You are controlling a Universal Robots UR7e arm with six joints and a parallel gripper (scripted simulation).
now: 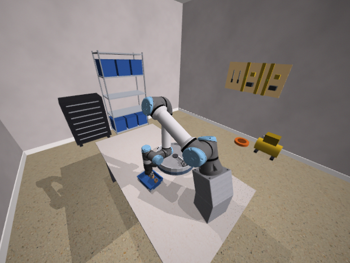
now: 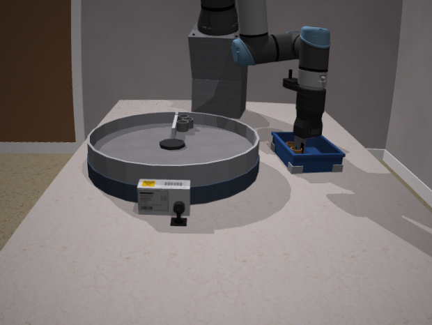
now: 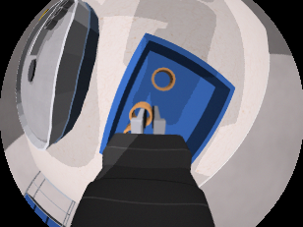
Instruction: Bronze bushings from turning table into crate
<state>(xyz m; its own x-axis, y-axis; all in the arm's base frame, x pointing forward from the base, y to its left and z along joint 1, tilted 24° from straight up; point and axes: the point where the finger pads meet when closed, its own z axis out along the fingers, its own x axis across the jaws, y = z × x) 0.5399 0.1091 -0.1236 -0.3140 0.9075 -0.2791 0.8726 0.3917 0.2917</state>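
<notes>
My gripper is now 20 mm to the right of the blue crate and 10 mm above it. Round my hand: grey turning table: 340 mm to the right, 20 mm above, 10 mm behind.
</notes>
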